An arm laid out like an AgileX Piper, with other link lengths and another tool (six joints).
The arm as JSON. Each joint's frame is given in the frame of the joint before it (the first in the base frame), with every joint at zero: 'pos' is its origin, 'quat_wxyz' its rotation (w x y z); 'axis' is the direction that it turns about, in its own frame. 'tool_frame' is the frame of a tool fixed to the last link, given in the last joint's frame.
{
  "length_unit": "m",
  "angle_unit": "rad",
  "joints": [
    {
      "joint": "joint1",
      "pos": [
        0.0,
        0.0,
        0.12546
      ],
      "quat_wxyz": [
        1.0,
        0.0,
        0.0,
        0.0
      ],
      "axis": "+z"
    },
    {
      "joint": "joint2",
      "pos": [
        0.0,
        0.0,
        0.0
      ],
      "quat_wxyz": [
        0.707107,
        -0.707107,
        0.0,
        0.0
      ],
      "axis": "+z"
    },
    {
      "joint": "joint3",
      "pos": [
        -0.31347,
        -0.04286,
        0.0
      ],
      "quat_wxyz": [
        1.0,
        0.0,
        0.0,
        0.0
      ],
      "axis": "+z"
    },
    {
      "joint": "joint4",
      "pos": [
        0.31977,
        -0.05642,
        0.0
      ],
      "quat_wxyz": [
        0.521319,
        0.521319,
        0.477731,
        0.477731
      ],
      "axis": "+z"
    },
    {
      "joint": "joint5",
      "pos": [
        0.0,
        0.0,
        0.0
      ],
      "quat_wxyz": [
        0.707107,
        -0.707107,
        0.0,
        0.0
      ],
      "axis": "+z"
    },
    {
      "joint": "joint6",
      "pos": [
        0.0,
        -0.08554,
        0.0
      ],
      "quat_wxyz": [
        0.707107,
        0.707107,
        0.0,
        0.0
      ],
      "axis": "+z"
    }
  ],
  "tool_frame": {
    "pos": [
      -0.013,
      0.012,
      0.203
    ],
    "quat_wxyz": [
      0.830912,
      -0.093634,
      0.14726,
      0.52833
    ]
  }
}
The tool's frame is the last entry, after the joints.
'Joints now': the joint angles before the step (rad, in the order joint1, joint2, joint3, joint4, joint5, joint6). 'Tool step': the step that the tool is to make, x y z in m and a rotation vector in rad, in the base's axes. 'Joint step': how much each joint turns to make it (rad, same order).
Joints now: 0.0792, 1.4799, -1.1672, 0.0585, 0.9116, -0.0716
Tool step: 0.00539, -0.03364, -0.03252, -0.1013, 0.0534, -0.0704
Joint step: 0.0001, 0.0695, 0.0001, -0.1481, -0.0068, 0.1181
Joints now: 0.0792, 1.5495, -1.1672, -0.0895, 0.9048, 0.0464
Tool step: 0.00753, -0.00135, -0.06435, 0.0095, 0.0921, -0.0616
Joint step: 0.0000, 0.1474, 0.0000, -0.0089, -0.0513, 0.0733
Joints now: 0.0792, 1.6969, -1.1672, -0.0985, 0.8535, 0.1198
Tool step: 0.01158, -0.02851, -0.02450, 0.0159, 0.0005, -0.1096
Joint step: -0.0595, 0.0621, 0.0000, -0.0031, -0.0584, 0.0591
